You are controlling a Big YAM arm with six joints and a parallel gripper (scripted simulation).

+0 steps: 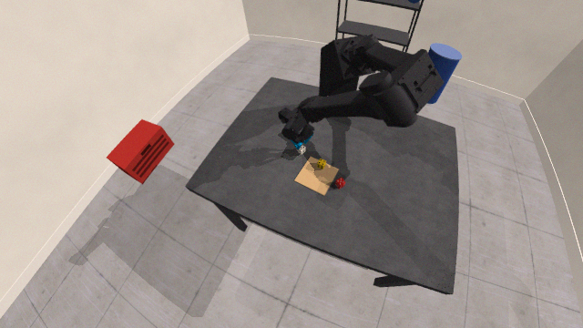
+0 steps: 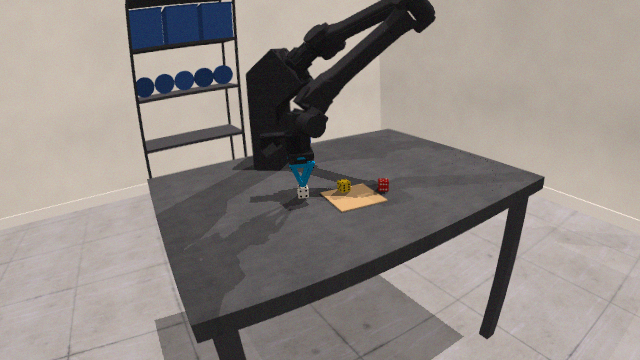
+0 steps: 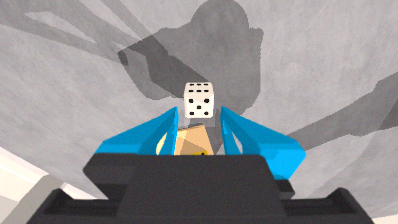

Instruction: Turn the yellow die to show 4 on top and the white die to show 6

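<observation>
Now: hand 3 cm above the white die. The rest, counted from my hand: tan mat: 6 cm ahead, 13 cm to the left, 5 cm below; then red die: 4 cm ahead, 23 cm to the left, 3 cm below; then yellow die: 1 cm ahead, 12 cm to the left, 3 cm below.
</observation>
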